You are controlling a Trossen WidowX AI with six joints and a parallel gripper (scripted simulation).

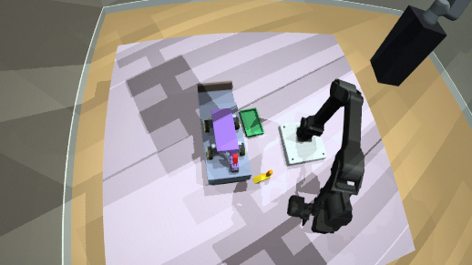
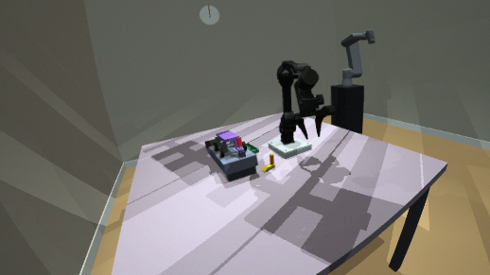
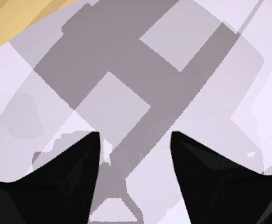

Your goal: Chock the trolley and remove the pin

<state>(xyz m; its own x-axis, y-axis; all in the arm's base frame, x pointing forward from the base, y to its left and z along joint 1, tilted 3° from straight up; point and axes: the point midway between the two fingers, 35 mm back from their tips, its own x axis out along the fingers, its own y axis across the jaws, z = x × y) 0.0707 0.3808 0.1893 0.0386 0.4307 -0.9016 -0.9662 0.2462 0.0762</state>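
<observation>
Right now the yellow chock is 21 cm to the right of my gripper tip, 18 cm below it and 11 cm ahead of it. Round my gripper tip: green tray (44 cm to the right, 21 cm below, 15 cm ahead); then red-headed stop pin (22 cm to the right, 22 cm ahead, 7 cm below); then purple trolley (33 cm to the right, 26 cm ahead, 9 cm below).
</observation>
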